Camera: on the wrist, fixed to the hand. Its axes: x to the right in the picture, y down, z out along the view.
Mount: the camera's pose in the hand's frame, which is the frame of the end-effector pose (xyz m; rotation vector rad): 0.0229 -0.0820 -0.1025 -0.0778 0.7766 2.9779
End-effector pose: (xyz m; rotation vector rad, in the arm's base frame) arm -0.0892 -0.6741 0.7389 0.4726 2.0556 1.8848
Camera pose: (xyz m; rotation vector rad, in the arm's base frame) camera -0.1575 -0.7620 0.6658 -1.1320 0.2443 -0.4944
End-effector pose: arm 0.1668 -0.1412 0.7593 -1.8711 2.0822 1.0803
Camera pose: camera 0.2724 -0.2171 0.7883 -1.3274 -1.5052 0.1427
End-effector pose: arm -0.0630 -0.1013 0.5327 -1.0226 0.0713 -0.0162
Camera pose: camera -0.0454 -0.2325 0.5483 -0.0078 2.1610 2.2415
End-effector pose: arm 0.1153 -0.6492 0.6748 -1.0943 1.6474 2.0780
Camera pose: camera 0.1908 -0.7229 0.5934 -0.7472 -0.8438 -0.1547
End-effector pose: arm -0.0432 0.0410 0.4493 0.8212 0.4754 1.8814
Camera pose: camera -0.0714 0.1004 0.3334 0.0171 0.4681 -1.2834
